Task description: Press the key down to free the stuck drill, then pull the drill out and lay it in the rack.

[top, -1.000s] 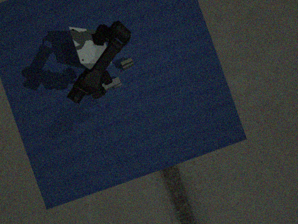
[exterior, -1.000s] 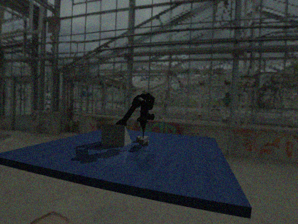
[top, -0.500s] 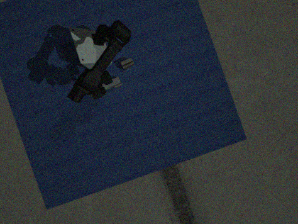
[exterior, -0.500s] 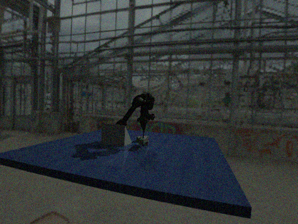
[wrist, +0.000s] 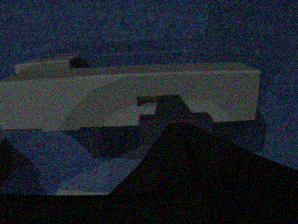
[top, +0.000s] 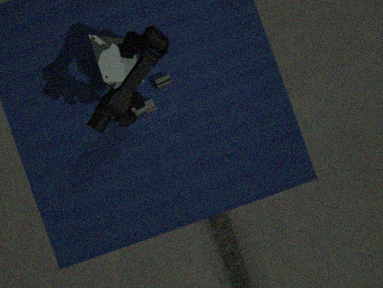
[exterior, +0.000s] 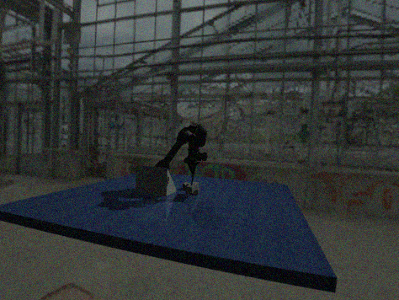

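Right now the drill is 8 cm below my gripper tip, 5 cm to the left of it and 1 cm behind it. The rest, counted from my gripper tip: long grey block (9 cm below, 3 cm to the left, 1 cm behind).
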